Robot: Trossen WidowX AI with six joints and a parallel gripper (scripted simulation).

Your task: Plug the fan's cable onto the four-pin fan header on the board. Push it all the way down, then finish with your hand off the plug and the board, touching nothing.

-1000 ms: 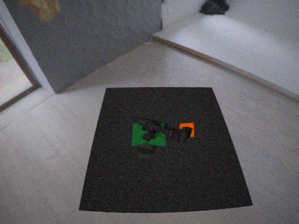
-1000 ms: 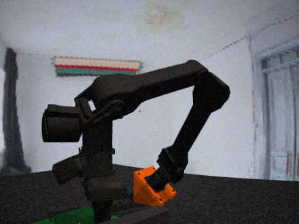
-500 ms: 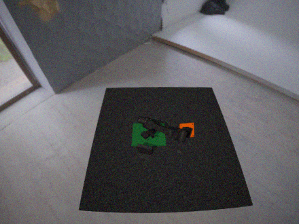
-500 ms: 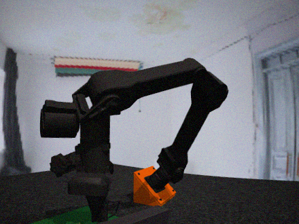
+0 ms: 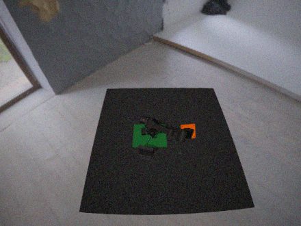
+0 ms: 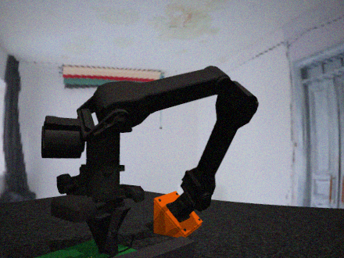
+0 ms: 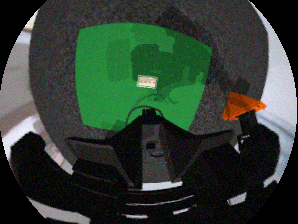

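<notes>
My gripper tip is 4 cm to the left of the pale four-pin header and 6 cm above it. Also, from my gripper tip: dark fan plug: 1 cm to the left, 1 cm above; then black fan: 6 cm ahead, 13 cm to the left; then green board: 2 cm ahead, 4 cm to the right, 8 cm below.
</notes>
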